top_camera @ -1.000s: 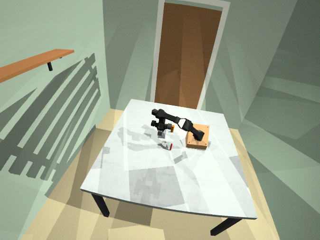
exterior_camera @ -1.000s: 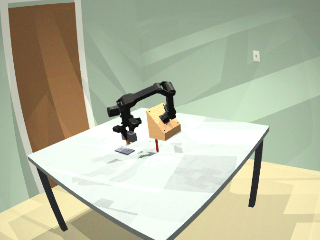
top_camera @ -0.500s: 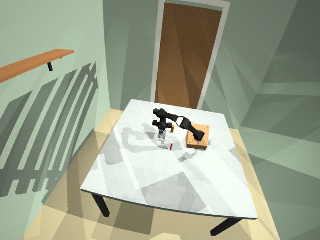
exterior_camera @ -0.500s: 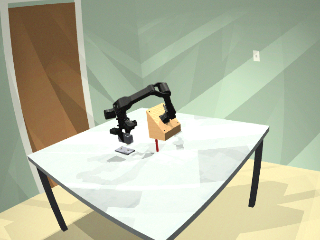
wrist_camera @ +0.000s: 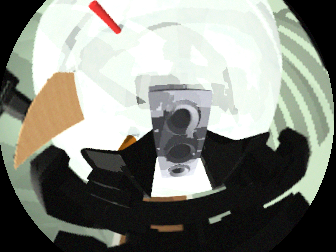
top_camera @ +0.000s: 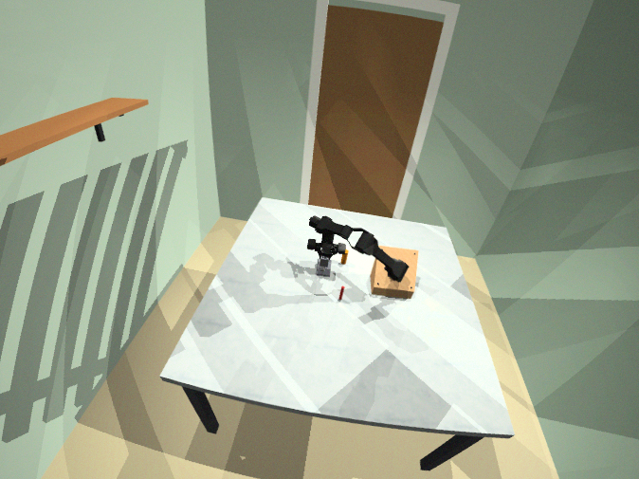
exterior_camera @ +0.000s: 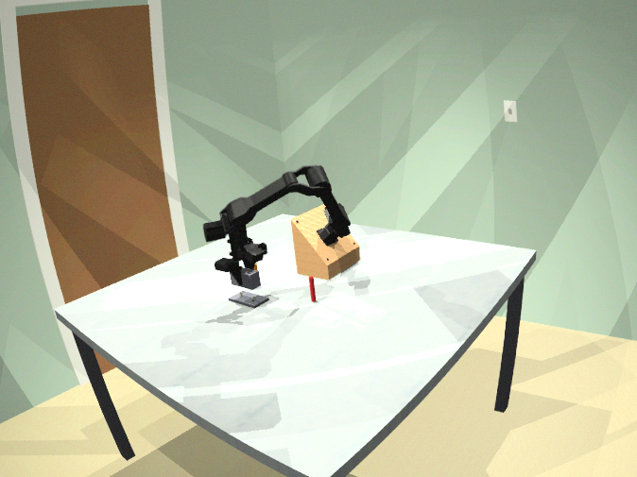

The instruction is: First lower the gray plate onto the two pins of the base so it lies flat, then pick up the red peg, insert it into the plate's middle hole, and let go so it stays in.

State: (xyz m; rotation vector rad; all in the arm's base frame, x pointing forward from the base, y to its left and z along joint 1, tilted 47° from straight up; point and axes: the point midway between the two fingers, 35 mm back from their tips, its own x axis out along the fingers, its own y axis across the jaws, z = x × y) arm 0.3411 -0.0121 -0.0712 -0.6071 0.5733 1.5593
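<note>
The base lies 6 cm below my gripper tip. The rest, counted from my gripper tip: orange peg (10 cm behind, 7 cm to the right, 2 cm below); red peg (18 cm to the left, 11 cm behind, 2 cm below); gray plate (3 cm above).
</note>
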